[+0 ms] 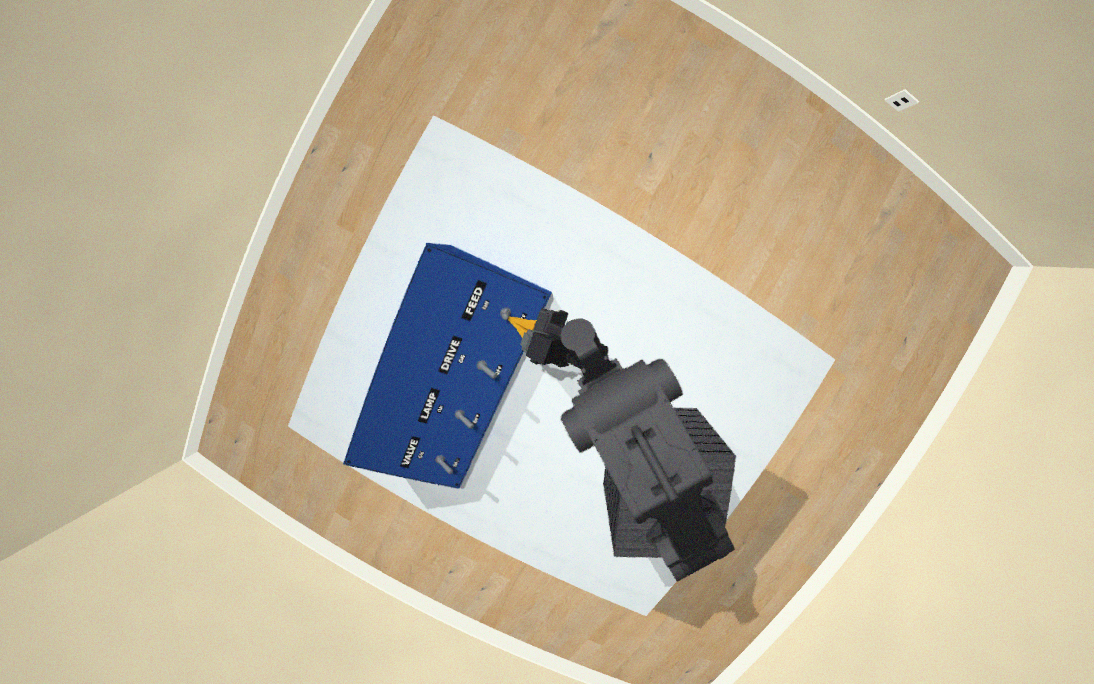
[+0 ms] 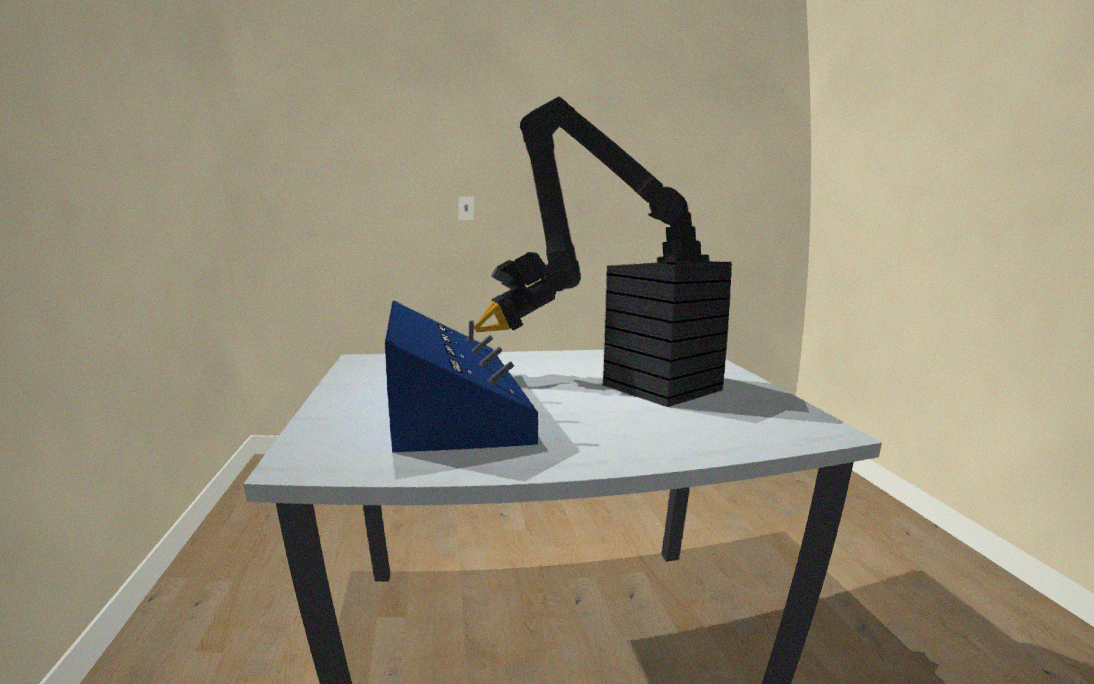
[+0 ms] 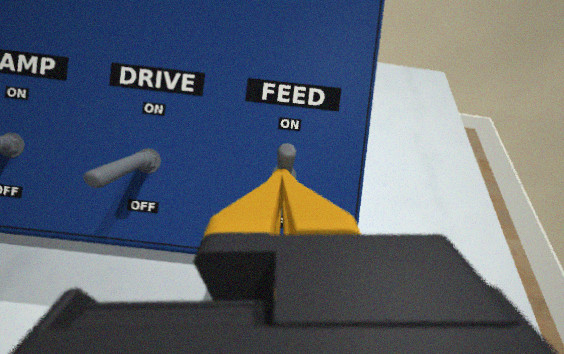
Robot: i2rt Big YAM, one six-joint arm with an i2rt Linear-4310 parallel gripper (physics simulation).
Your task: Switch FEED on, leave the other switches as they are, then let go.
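Where they show: gripper, fingertip midpoint: point(image 1: 510, 318) point(image 2: 475, 329) point(image 3: 281, 176); arm's base, origin of the base link: point(image 2: 682, 262).
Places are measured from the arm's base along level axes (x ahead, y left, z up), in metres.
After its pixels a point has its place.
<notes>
A blue sloped switch panel point(image 1: 396, 338) @(y -0.003, x 0.624, z -0.114 m) point(image 2: 451, 411) @(y 0.297, x 0.511, z -0.225 m) point(image 3: 210, 30) @(y -0.051, x 0.567, z -0.145 m) carries four lever switches. The FEED lever point(image 1: 505, 312) @(y -0.144, x 0.466, z -0.163 m) point(image 2: 471, 329) @(y -0.132, x 0.462, z -0.171 m) point(image 3: 286, 155) @(y -0.139, x 0.457, z -0.152 m) leans toward its ON label, at a different angle from the others; its base is hidden behind the fingertips. The DRIVE lever point(image 1: 486, 369) @(y -0.022, x 0.444, z -0.178 m) point(image 2: 482, 344) @(y -0.014, x 0.443, z -0.182 m) point(image 3: 120, 169) @(y -0.025, x 0.436, z -0.175 m), the LAMP lever point(image 1: 463, 418) @(y 0.097, x 0.437, z -0.180 m) point(image 2: 490, 357) @(y 0.105, x 0.434, z -0.182 m) and the VALVE lever point(image 1: 444, 464) @(y 0.216, x 0.425, z -0.179 m) point(image 2: 501, 372) @(y 0.225, x 0.423, z -0.181 m) lean to the OFF side. My gripper point(image 1: 510, 320) @(y -0.137, x 0.453, z -0.173 m) point(image 2: 476, 329) @(y -0.137, x 0.453, z -0.173 m) point(image 3: 281, 176) @(y -0.137, x 0.453, z -0.173 m) is shut and empty, its yellow tips at the OFF side of the FEED lever, touching or very near it.
The panel stands on a white table point(image 1: 645, 282) @(y -0.336, x 0.241, z -0.294 m) point(image 2: 322, 435) @(y 0.225, x 0.755, z -0.295 m) point(image 3: 415, 110) @(y -0.350, x 0.705, z -0.295 m). The arm's dark ribbed pedestal point(image 1: 629, 516) @(y 0.037, x 0.091, z -0.001 m) point(image 2: 669, 338) @(y 0.116, x 0.072, z -0.149 m) stands on the same table, on the side that the levers face. The DRIVE lever is the closest neighbour to the FEED lever.
</notes>
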